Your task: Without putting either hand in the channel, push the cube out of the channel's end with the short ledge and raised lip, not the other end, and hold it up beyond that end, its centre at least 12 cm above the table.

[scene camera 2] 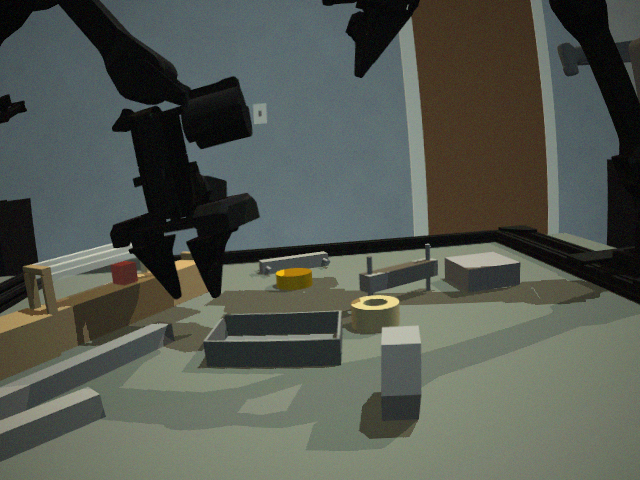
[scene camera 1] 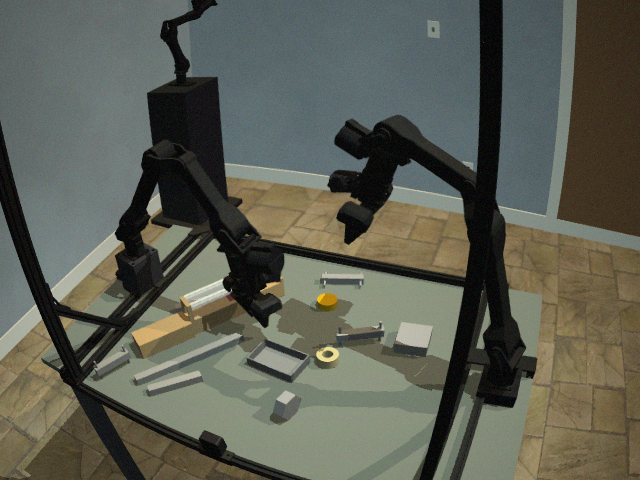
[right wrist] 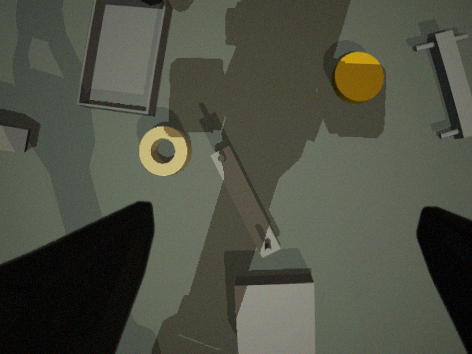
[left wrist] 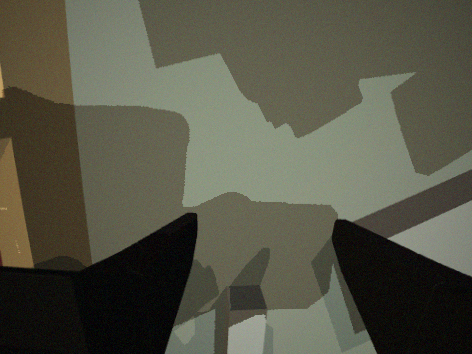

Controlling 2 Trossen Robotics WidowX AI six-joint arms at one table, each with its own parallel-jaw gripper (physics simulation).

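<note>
The wooden channel (scene camera 1: 217,312) (scene camera 2: 129,302) (left wrist: 35,45) lies at the left, with clear rails over its middle. Its short ledge with the raised lip (scene camera 1: 281,286) is at the far right end; the long ledge (scene camera 1: 162,333) is at the near left. The red cube (scene camera 1: 230,297) (scene camera 2: 124,272) sits inside the channel, partly hidden; a sliver shows at the left edge of the left wrist view. My left gripper (scene camera 1: 265,319) (scene camera 2: 196,297) (left wrist: 265,226) is open and empty, above the table beside the lip end. My right gripper (scene camera 1: 352,238) (right wrist: 288,219) is open and empty, high above the table.
A long bar (scene camera 1: 191,356) (scene camera 2: 87,367) and short bar (scene camera 1: 174,383) lie before the channel. A grey tray (scene camera 1: 268,367) (scene camera 2: 273,353), cream ring (scene camera 1: 327,364) (right wrist: 164,132), yellow disc (scene camera 1: 326,301) (right wrist: 359,82), pegged bars (scene camera 1: 360,333) (scene camera 1: 342,279), box (scene camera 1: 413,338) and block (scene camera 1: 285,404) stand about.
</note>
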